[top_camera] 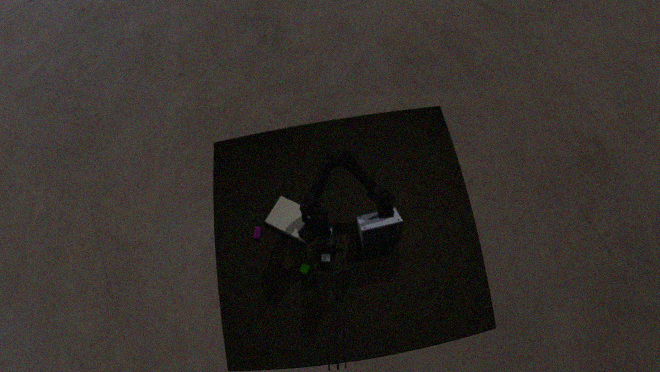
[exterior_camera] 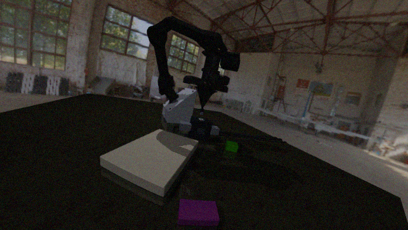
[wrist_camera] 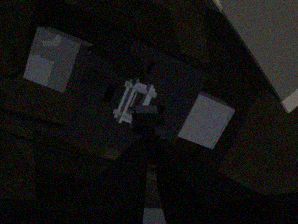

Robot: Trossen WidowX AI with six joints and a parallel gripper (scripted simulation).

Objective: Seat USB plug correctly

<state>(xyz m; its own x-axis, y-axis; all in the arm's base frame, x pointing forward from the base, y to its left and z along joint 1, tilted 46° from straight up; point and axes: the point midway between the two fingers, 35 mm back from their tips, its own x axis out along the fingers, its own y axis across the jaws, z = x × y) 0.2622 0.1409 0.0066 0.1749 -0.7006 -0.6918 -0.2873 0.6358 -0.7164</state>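
My gripper tip is 10 mm above the USB plug. Also, from my gripper tip: green cube (120 mm below, 110 mm to the left, 110 mm ahead); USB socket (60 mm below, 10 mm to the left); flat slab (160 mm ahead, 140 mm to the right, 120 mm below).
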